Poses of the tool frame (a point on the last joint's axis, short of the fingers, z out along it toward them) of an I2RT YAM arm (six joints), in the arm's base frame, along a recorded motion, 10 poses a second.
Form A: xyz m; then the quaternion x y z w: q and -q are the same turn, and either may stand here.
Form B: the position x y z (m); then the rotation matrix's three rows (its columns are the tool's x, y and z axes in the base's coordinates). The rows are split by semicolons. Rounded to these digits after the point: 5 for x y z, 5 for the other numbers.
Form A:
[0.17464, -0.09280, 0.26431, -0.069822, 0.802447, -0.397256, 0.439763]
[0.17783, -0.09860, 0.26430, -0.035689, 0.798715, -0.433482, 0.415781]
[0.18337, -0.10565, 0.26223, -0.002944, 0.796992, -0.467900, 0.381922]
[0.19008, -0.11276, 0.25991, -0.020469, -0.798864, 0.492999, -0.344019]
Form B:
0.17464, -0.09280, 0.26431; -0.60347, 0.23734, 0.76125; -0.46145, 0.67463, -0.57614; -0.65030, -0.69896, -0.29759
0.17783, -0.09860, 0.26430; -0.65170, 0.30346, 0.69512; -0.41748, 0.62164, -0.66278; -0.63324, -0.72213, -0.27844
0.18337, -0.10565, 0.26223; -0.70825, 0.35271, 0.61153; -0.36210, 0.56212, -0.74358; -0.60602, -0.74807, -0.27041
0.19008, -0.11276, 0.25991; -0.76246, 0.37191, 0.52947; -0.30650, 0.51307, -0.80176; -0.56983, -0.77360, -0.27721

